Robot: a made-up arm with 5 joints.
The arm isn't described. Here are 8 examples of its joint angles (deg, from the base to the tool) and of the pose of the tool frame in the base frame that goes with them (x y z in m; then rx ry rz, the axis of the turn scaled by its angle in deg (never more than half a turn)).
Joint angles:
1: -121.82 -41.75 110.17 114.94 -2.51
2: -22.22 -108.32 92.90 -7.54 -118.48
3: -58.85 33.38 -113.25 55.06 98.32
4: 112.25 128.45 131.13 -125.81 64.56
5: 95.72 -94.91 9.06 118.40 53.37
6: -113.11 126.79 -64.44 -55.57 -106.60
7: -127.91 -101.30 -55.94 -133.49 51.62
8: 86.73 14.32 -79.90 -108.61 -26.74
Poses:
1: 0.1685 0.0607 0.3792 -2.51 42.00 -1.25
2: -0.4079 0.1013 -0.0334 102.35 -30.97 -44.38
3: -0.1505 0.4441 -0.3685 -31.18 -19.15 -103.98
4: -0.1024 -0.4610 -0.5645 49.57 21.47 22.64
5: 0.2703 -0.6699 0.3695 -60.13 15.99 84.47
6: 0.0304 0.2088 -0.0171 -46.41 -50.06 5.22
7: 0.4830 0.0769 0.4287 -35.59 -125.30 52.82
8: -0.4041 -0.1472 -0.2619 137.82 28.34 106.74
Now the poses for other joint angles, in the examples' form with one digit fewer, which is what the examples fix.
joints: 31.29 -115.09 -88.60 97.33 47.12
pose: -0.559 -0.145 0.381 29.5 69.3 -50.4
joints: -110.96 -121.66 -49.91 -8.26 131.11
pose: 0.329 0.530 0.019 74.3 -51.1 4.6
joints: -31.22 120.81 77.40 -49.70 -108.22
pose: -0.465 0.405 -0.100 -126.5 -37.5 -15.8
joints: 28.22 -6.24 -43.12 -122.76 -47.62
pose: -0.546 0.281 -0.147 145.0 -16.8 2.9
